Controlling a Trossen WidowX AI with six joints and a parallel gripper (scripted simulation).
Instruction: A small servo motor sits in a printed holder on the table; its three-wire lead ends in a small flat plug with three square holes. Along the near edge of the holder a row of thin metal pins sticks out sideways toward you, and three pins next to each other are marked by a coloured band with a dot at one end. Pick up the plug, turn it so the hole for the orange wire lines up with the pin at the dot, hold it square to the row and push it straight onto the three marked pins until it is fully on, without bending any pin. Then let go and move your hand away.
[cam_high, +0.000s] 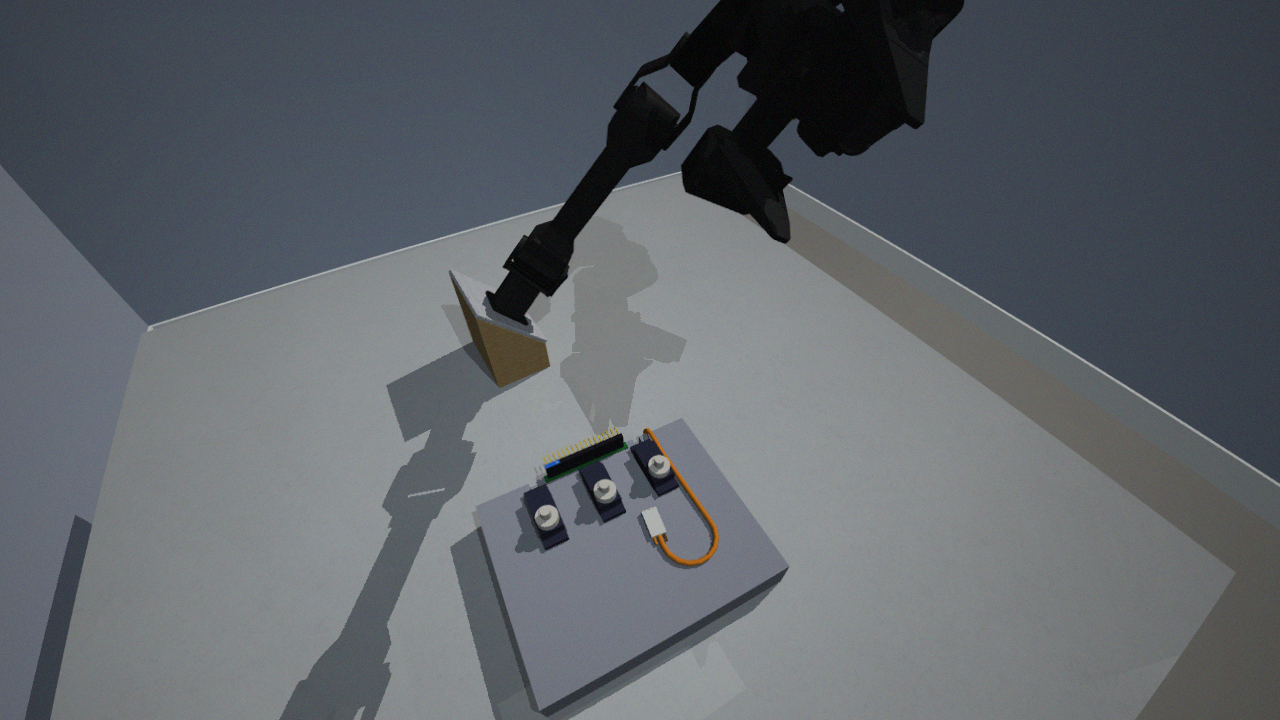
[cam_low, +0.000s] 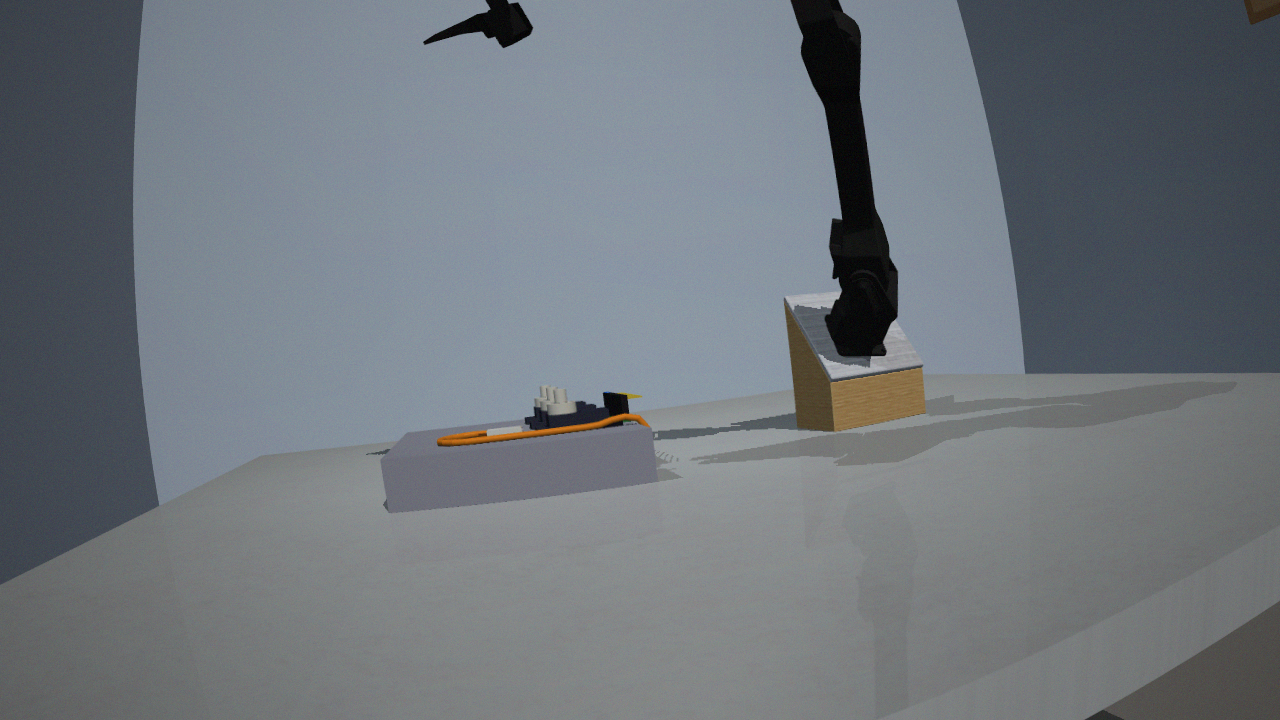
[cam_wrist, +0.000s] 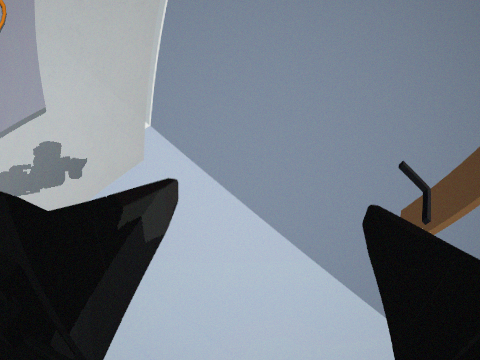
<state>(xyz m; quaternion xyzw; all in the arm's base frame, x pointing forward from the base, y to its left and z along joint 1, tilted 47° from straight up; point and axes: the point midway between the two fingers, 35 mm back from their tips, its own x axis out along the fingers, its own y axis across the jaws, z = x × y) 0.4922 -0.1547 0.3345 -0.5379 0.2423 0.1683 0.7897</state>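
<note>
The grey holder block is 3 cm behind my gripper tip, 10 cm to the right of it and 46 cm below it. From my gripper tip the other things lie so: blue band 19 cm behind, 15 cm to the right, 41 cm below.
</note>
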